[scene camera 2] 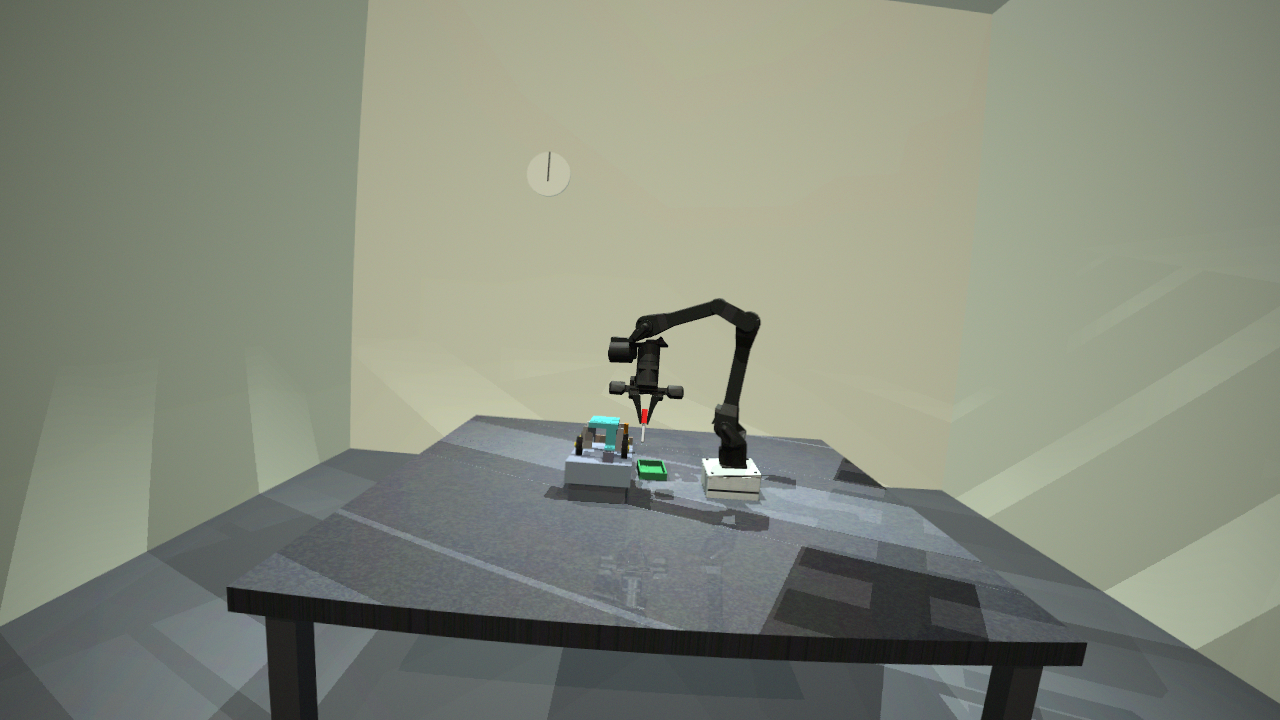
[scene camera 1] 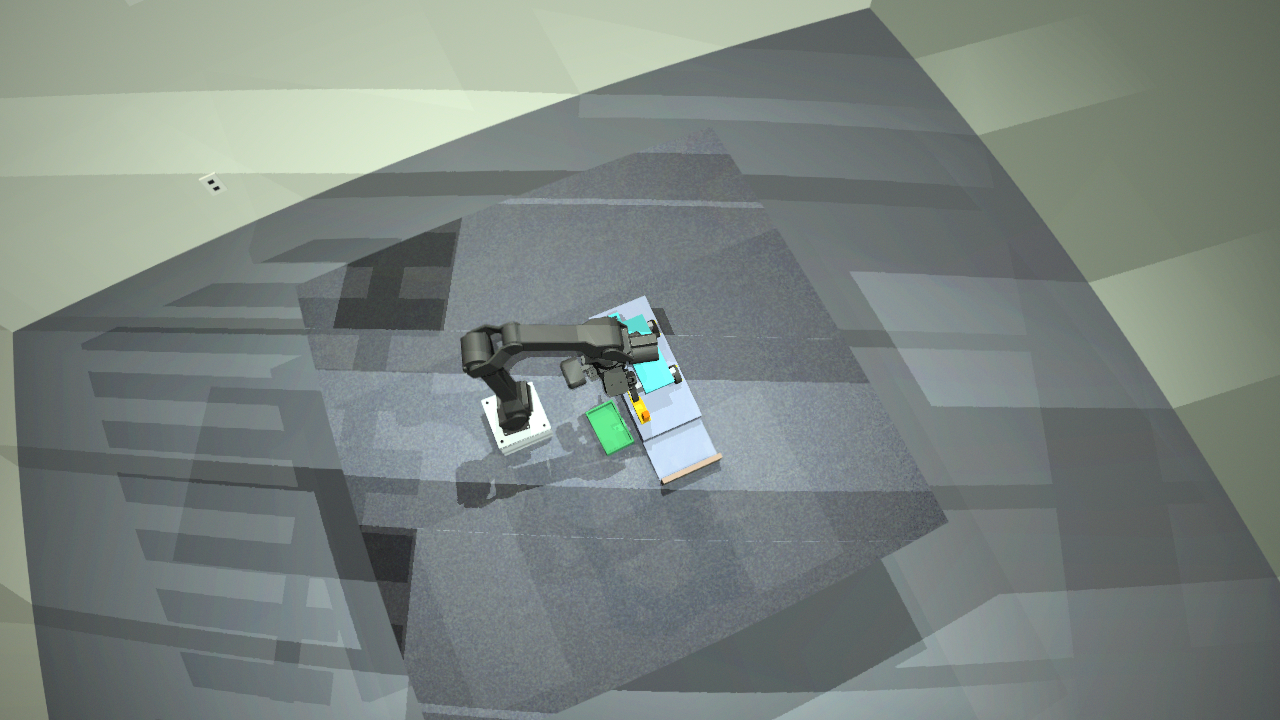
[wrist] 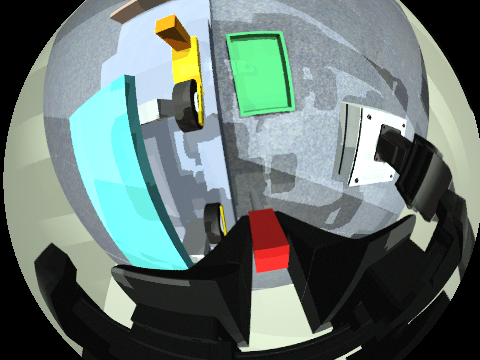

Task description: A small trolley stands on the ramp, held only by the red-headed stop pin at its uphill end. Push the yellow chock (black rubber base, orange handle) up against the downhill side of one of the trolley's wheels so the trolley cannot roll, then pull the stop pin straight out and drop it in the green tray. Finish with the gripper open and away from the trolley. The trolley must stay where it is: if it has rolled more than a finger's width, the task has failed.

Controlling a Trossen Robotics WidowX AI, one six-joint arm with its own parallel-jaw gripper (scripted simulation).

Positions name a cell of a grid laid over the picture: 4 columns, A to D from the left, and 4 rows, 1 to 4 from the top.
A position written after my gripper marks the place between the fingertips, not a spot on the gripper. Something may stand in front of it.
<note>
My gripper (scene camera 2: C3) holds a red-headed stop pin (wrist: C3). Also in view: a cyan-topped trolley (scene camera 1: C3) and a yellow chock (wrist: B1).
The cyan-topped trolley shows as well in scene camera 2 (scene camera 2: B3) and in the wrist view (wrist: A2). My gripper also shows in scene camera 1 (scene camera 1: B3) and in the wrist view (wrist: C3).
</note>
